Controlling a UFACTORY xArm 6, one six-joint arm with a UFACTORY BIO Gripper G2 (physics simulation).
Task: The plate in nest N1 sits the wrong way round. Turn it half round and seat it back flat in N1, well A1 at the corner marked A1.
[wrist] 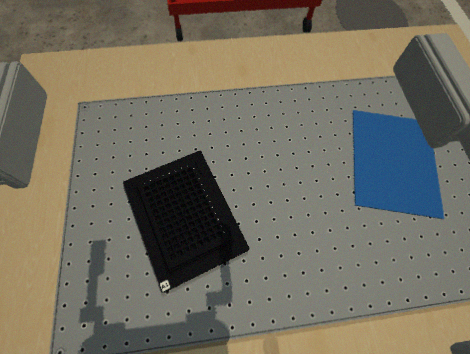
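Observation:
A black plate [185,215] with a grid of wells lies in a black nest [139,220] on the left part of the perforated board. The nest has a white label A1 [165,285] at its lower corner. The plate and nest are both black, so their border is hard to make out, and no well lettering on the plate can be read. My gripper [227,120] is wide open and empty, one finger at the left edge of the view and the other at the upper right. It hangs high above the board.
The grey perforated board [290,240] lies on the wooden table [240,62]. A flat blue rectangle [392,167] lies on its right part, partly behind the right finger. A red cart [245,6] stands on the floor beyond the table. The gripper's shadow falls below the nest.

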